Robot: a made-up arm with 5 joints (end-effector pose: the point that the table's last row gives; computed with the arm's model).
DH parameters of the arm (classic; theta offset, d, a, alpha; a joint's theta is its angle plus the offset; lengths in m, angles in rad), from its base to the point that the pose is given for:
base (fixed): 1.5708 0.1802 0 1.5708
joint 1: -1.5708 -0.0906 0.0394 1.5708
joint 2: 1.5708 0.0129 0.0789 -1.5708
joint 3: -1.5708 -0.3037 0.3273 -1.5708
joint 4: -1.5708 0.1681 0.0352 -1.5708
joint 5: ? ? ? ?
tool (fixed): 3.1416 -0.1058 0 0
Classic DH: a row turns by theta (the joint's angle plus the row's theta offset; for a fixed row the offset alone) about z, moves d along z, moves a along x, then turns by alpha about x.
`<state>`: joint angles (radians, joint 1 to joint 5).
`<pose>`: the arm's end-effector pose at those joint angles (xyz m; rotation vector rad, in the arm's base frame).
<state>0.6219 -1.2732 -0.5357 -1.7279 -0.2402</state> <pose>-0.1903 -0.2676 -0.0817 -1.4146 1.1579 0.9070</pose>
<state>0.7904 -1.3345 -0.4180 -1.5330 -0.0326</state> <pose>-0.1907 -0.2383 -0.1925 -0.9185 0.9067 1.0939</pose>
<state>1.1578 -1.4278 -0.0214 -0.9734 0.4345</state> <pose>-0.2388 0.0734 -0.4183 0.3935 0.3297 1.1607</pose>
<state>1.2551 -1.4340 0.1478 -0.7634 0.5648</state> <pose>-0.2641 0.2351 -0.4235 0.8314 0.1950 1.0770</pose>
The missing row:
joint 5: 1.5708 0.1966 0.0403 1.5708
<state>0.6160 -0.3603 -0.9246 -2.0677 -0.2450</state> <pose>-0.2074 -0.1564 -0.0602 -1.5336 1.2676 -0.0535</pose>
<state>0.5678 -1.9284 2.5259 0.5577 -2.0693</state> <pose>-0.4897 0.5464 0.2484 0.2143 0.2790 -2.3999</pose>
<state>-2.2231 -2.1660 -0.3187 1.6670 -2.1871</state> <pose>-0.5378 0.4490 0.4171 1.3759 0.4362 -1.4147</pose>
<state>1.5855 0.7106 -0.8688 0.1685 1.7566</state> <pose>0.0128 0.3831 -0.3787 0.2365 -0.8570 -2.3966</pose>
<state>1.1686 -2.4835 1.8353 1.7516 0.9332</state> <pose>-0.5808 -0.0753 0.5047 -0.7315 -2.2717 0.1368</pose>
